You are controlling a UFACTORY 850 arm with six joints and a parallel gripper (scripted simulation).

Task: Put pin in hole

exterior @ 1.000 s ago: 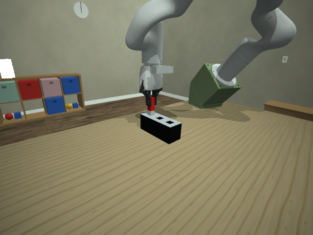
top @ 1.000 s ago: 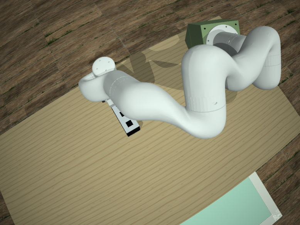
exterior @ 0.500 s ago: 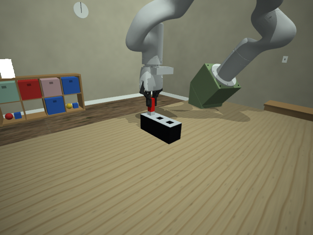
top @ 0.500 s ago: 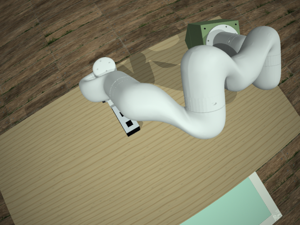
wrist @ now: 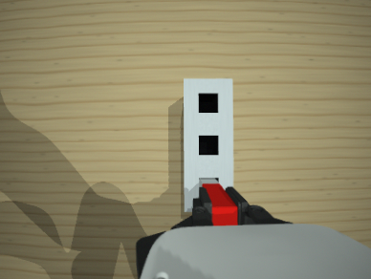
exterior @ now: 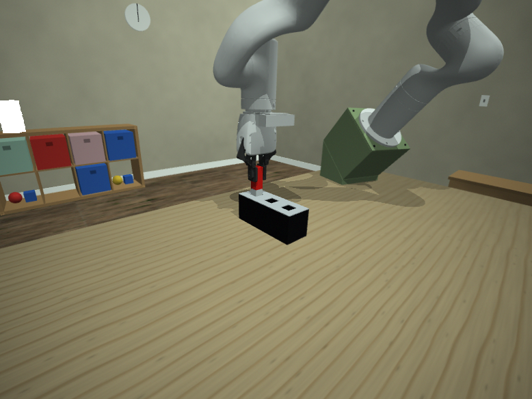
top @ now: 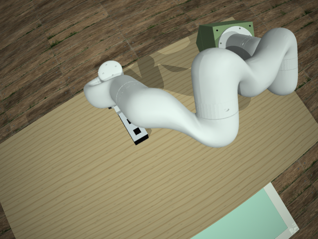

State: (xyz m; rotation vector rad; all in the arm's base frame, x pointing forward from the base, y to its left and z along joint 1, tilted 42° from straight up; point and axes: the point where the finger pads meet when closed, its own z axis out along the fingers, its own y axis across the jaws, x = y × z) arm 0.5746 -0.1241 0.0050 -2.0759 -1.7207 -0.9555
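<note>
Right now my hand is 1 cm above the pin. Also, from my hand: block: 10 cm below, 6 cm to the left.
</note>
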